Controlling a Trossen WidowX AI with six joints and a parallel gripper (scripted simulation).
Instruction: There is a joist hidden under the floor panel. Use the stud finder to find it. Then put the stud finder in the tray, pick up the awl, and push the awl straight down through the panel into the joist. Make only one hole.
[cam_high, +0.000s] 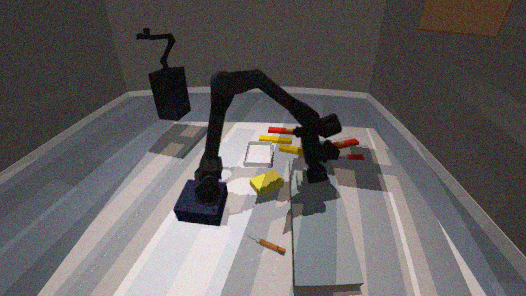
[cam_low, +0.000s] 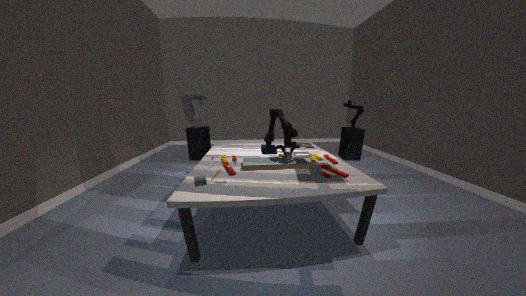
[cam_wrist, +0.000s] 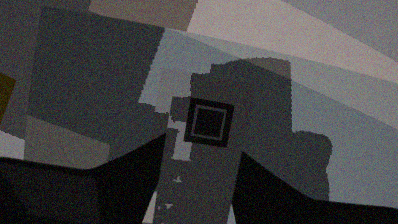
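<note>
My gripper tip is 26 cm past the tray, 17 cm to the right of it and 5 cm above it. From my gripper tip the other things lie so: stud finder: 2 cm above; then awl: 14 cm behind, 26 cm to the right, 6 cm below; then yellow block: 18 cm behind, 1 cm to the right, 5 cm below.
</note>
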